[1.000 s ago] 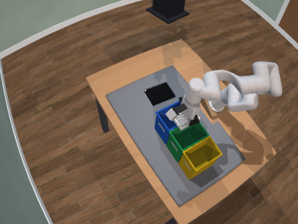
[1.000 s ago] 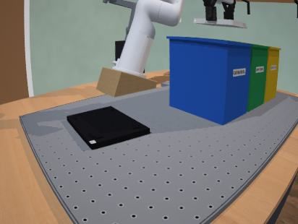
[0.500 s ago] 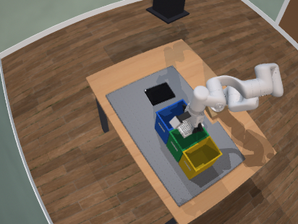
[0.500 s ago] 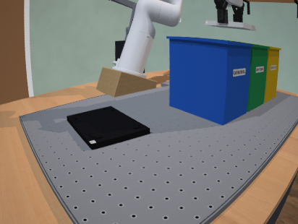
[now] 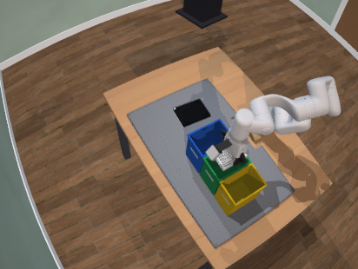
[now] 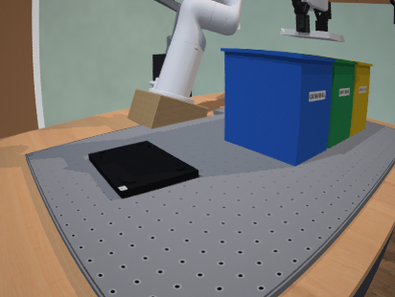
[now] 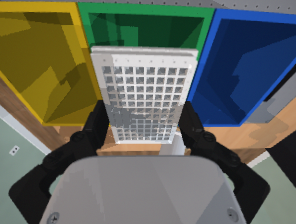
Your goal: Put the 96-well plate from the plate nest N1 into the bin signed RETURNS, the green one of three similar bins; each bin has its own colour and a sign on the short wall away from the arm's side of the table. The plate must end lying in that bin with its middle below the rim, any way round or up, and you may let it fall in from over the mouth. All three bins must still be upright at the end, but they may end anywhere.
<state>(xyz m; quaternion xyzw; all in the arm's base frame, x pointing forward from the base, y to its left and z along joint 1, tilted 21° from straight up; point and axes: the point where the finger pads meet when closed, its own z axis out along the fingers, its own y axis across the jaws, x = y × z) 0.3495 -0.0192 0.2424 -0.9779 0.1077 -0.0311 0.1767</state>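
My gripper is now 10 mm above the white 96-well plate. Round my hand: blue bin 150 mm below, 130 mm to the right, 30 mm behind; then green bin 150 mm below; then yellow bin 150 mm below, 130 mm to the left, 30 mm ahead.
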